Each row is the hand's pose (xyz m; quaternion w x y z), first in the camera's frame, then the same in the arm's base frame.
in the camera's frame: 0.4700 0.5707 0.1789 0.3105 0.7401 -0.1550 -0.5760
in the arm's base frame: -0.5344 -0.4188 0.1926 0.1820 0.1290 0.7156 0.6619
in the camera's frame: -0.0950 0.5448 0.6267 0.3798 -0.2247 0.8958 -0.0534
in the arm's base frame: 0.0971 -0.1734 0.4404 0.2461 -0.5956 -0.6057 0.4668
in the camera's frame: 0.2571 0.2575 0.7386 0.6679 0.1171 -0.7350 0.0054
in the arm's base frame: -0.2051 -0.3068 0.7720 0.4877 -0.7341 -0.1400 -0.4513
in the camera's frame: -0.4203 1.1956 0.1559 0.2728 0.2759 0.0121 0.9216
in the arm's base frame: 0.3356 -0.1259 -0.3914 0.9409 0.3348 0.0505 -0.0103
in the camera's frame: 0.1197 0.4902 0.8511 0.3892 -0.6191 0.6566 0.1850
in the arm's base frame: 0.0582 -0.3851 0.6709 0.0476 -0.3285 -0.9176 0.2186
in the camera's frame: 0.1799 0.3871 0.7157 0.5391 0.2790 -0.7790 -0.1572
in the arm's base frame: -0.1079 -0.3162 0.6548 0.3526 -0.7402 -0.3696 -0.4372
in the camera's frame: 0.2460 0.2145 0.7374 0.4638 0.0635 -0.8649 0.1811
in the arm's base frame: -0.2176 -0.2737 0.7989 0.5986 -0.7651 -0.1644 -0.1713
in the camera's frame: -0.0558 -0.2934 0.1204 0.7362 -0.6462 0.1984 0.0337
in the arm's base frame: -0.6021 0.4767 0.6617 0.0783 -0.1968 0.8615 -0.4615
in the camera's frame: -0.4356 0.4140 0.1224 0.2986 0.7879 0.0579 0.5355
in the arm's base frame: -0.0256 0.3450 0.1186 0.7132 0.4217 -0.4491 -0.3343
